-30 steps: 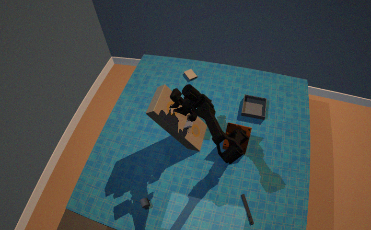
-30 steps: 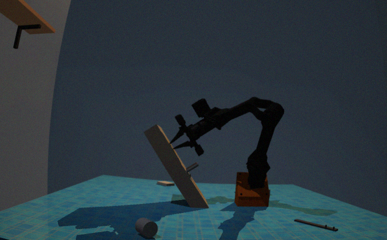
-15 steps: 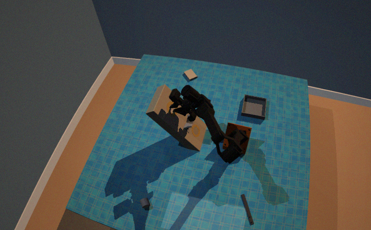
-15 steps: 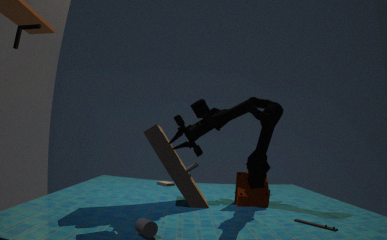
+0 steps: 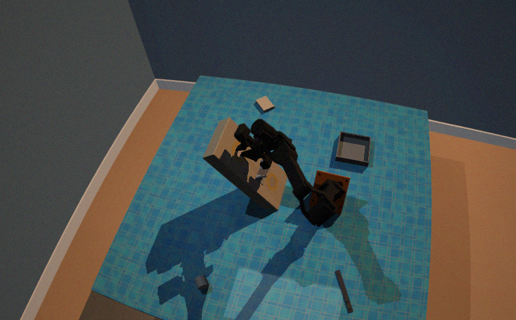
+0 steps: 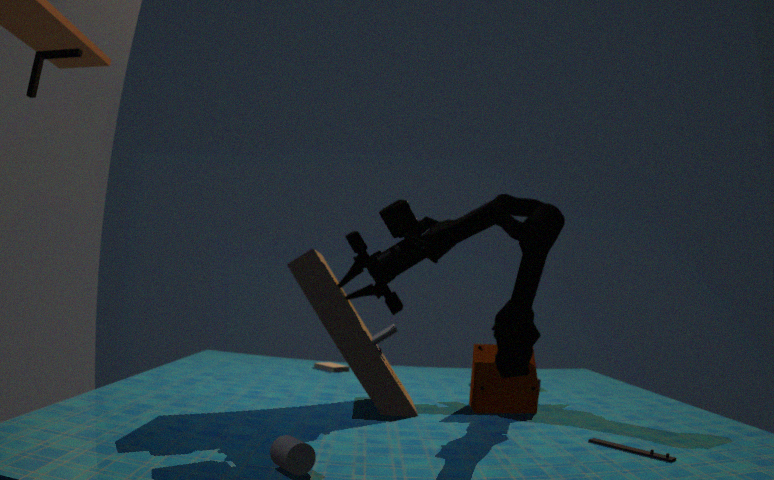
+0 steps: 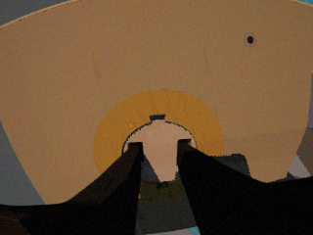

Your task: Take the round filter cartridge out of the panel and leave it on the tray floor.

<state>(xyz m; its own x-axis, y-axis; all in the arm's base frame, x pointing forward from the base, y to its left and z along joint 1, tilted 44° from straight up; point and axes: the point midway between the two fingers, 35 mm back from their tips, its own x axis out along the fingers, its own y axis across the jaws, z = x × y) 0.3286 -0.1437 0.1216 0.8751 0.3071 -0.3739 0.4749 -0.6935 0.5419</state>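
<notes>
The round grey filter cartridge lies 10 mm below my gripper tip and 10 mm ahead of it. Also, from my gripper tip: small tan block 480 mm to the right, 220 mm below, 10 mm ahead; grey tray 450 mm behind, 260 mm to the right, 220 mm below; tan service panel 80 mm below, 40 mm behind.
</notes>
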